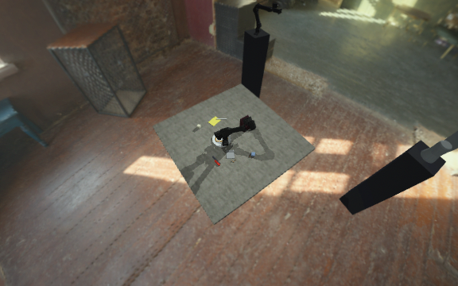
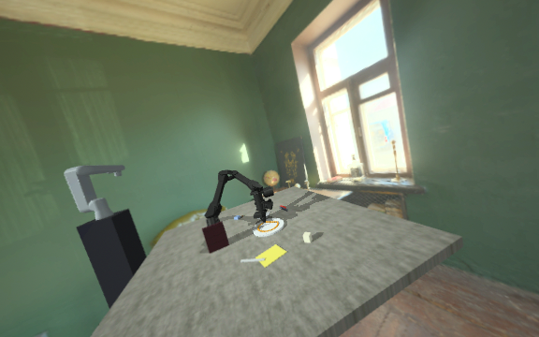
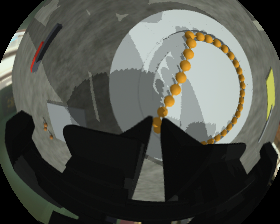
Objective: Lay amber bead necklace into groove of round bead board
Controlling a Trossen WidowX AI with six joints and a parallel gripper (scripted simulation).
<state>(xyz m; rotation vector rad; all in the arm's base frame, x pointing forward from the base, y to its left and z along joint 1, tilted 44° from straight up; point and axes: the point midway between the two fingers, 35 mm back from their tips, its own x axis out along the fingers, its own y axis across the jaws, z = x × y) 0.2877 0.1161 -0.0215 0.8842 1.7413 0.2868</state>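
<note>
Now: the board 60 mm to the right of my gripper tip, 10 mm below it and 10 mm ahead of it. Also, from my gripper tip: red tool: 180 mm ahead, 160 mm to the left, 10 mm below; grey square: 150 mm to the left, 20 mm ahead, 10 mm below; small blue piece: 260 mm to the left, 180 mm behind, 10 mm below.
</note>
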